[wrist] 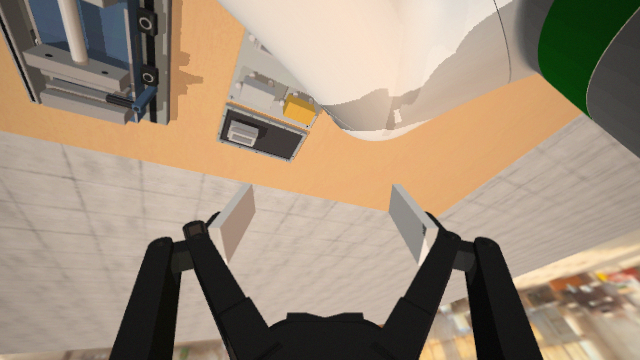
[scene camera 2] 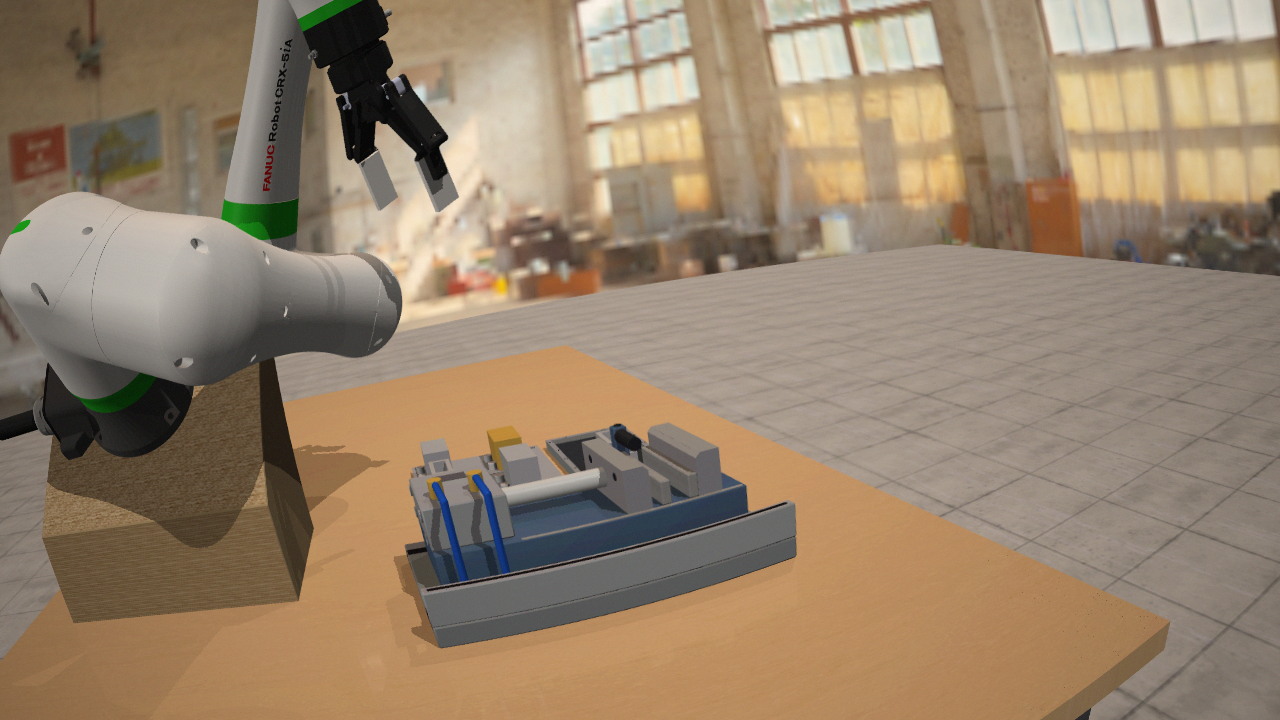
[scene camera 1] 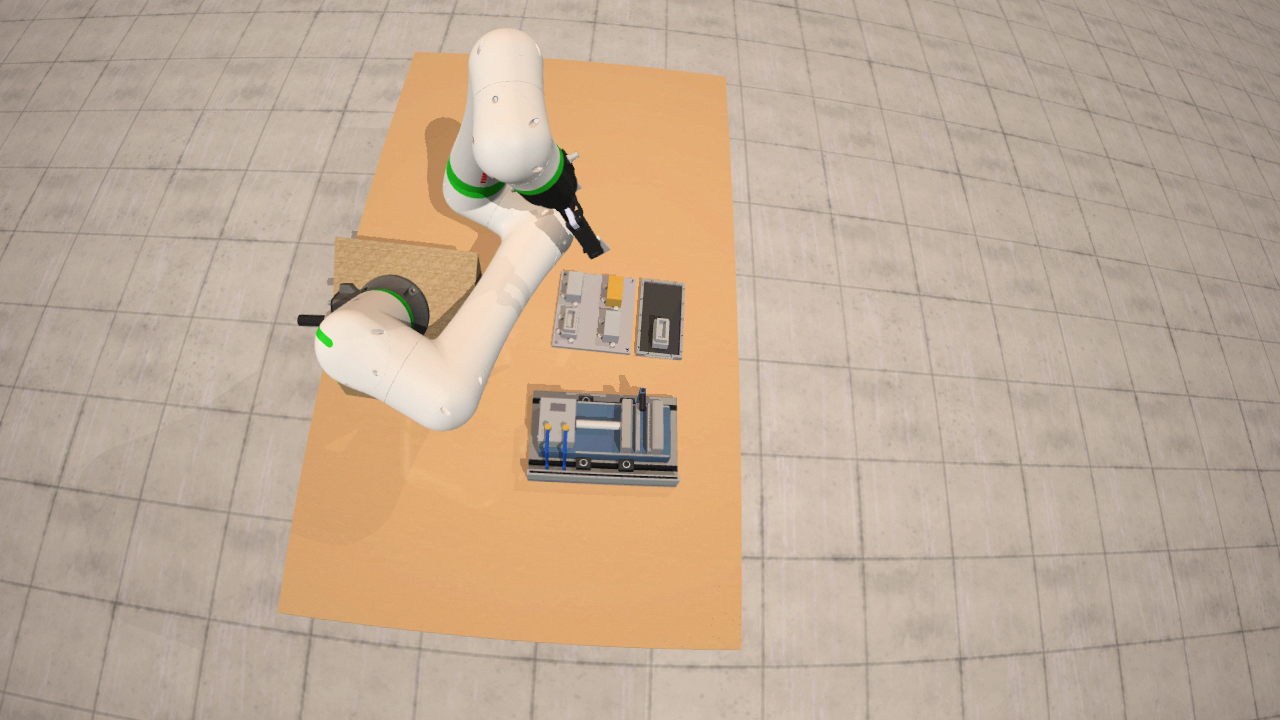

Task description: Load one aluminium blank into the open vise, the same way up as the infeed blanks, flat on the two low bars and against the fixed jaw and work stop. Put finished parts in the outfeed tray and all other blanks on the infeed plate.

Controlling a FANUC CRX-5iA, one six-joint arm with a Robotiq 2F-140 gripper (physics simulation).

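Observation:
My gripper (scene camera 1: 597, 251) (scene camera 2: 412, 198) (wrist: 322, 198) is open and empty, high above the table behind the infeed plate (scene camera 1: 589, 308). On that plate stand a grey blank (scene camera 1: 573, 288) at back left, an orange block (scene camera 1: 614, 291) (scene camera 2: 503, 437) (wrist: 299, 109) at back right, another grey blank (scene camera 1: 611, 325) (scene camera 2: 519, 463) (wrist: 257, 94) at front right, and a grey part with a pocket (scene camera 1: 569, 320) at front left. A pocketed part (scene camera 1: 660, 332) (wrist: 242, 134) lies in the dark outfeed tray (scene camera 1: 662, 300) (wrist: 280, 144). The vise (scene camera 1: 597, 445) (wrist: 107, 31) is open; no blank shows between its jaws.
The work stop (scene camera 1: 641, 400) (scene camera 2: 626, 437) (wrist: 122, 100) rises at the vise's back side. Two blue hoses (scene camera 1: 546, 449) (scene camera 2: 449, 532) stand at its left end. The arm's wooden base block (scene camera 1: 407, 255) (scene camera 2: 170, 564) is at the left. The arm hides part of the infeed plate in the wrist view.

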